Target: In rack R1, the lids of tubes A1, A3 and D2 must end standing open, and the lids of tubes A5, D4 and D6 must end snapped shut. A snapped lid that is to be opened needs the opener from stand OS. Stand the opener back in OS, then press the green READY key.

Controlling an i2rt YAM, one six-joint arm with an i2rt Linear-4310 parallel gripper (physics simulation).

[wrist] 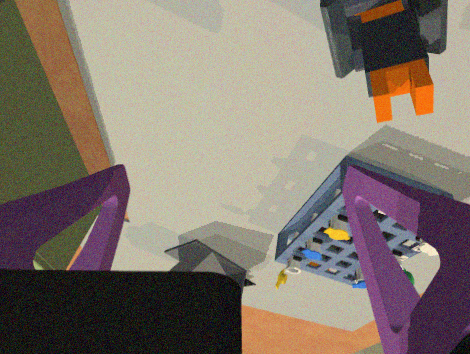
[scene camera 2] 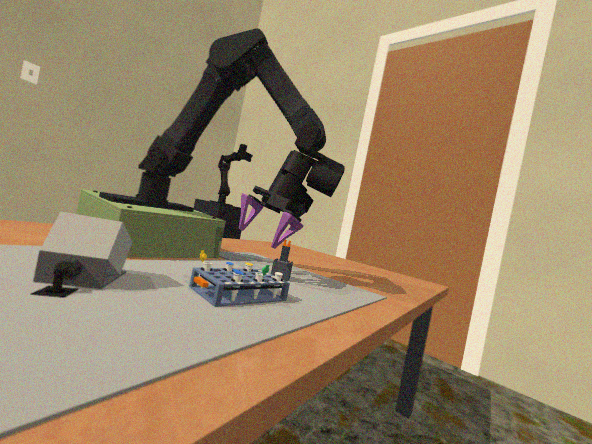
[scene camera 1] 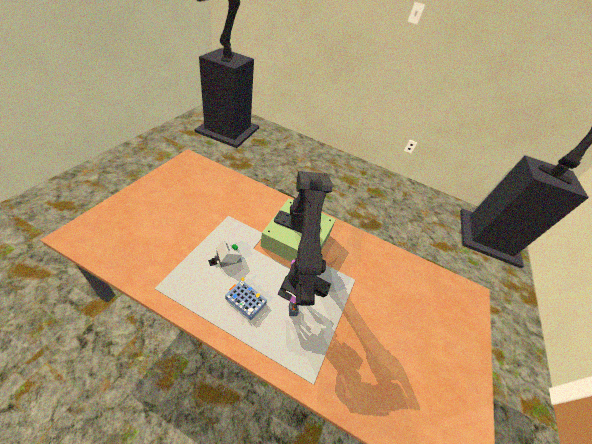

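My gripper is open, with nothing between its purple fingers, above the mat. The dark opener with orange prongs stands upright in stand OS, below the fingers and off to one side. Blue rack R1 holds several tubes. A yellow lid and a green lid stand open. A blue lid and another yellow lid look flat. Rack labels are unreadable; a finger hides part of the rack in the wrist view. The green READY key tops a grey box.
A small black fixture is beside the grey box. The arm stands on a green base block behind the grey mat. The orange table extends around the mat.
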